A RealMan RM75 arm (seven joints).
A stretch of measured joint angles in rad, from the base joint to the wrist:
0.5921, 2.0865, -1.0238, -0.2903, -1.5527, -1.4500, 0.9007
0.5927, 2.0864, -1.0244, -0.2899, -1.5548, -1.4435, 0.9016
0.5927, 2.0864, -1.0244, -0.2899, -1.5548, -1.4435, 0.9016
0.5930, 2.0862, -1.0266, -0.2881, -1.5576, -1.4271, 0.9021
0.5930, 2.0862, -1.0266, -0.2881, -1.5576, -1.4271, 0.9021
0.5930, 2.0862, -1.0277, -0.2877, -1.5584, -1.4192, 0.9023
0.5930, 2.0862, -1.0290, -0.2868, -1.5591, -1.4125, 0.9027
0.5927, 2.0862, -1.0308, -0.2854, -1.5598, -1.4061, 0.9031
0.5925, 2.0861, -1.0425, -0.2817, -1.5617, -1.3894, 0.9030
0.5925, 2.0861, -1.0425, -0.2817, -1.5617, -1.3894, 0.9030
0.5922, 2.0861, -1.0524, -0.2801, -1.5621, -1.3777, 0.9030
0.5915, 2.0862, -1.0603, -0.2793, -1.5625, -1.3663, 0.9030
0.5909, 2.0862, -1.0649, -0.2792, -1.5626, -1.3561, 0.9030
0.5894, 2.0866, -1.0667, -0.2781, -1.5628, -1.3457, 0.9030
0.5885, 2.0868, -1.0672, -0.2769, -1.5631, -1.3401, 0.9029
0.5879, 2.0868, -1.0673, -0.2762, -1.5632, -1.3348, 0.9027
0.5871, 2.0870, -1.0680, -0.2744, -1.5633, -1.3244, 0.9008
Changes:
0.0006, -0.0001, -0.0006, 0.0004, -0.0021, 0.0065, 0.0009
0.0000, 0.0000, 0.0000, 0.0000, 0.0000, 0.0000, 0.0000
0.0003, -0.0002, -0.0022, 0.0018, -0.0028, 0.0164, 0.0005
0.0000, 0.0000, 0.0000, 0.0000, 0.0000, 0.0000, 0.0000
0.0000, 0.0000, -0.0011, 0.0004, -0.0008, 0.0079, 0.0002
0.0000, 0.0000, -0.0013, 0.0009, -0.0007, 0.0067, 0.0004
-0.0003, 0.0000, -0.0018, 0.0014, -0.0007, 0.0064, 0.0004
-0.0002, -0.0001, -0.0117, 0.0037, -0.0019, 0.0167, -0.0001
0.0000, 0.0000, 0.0000, 0.0000, 0.0000, 0.0000, 0.0000
-0.0003, 0.0000, -0.0099, 0.0016, -0.0004, 0.0117, 0.0000
-0.0007, 0.0001, -0.0079, 0.0008, -0.0004, 0.0114, 0.0000
-0.0006, 0.0000, -0.0046, 0.0001, -0.0001, 0.0102, 0.0000
-0.0015, 0.0004, -0.0018, 0.0011, -0.0002, 0.0104, 0.0000
-0.0009, 0.0002, -0.0005, 0.0012, -0.0003, 0.0056, -0.0001
-0.0006, 0.0000, -0.0001, 0.0007, -0.0001, 0.0053, -0.0002
-0.0008, 0.0002, -0.0007, 0.0018, -0.0001, 0.0104, -0.0019

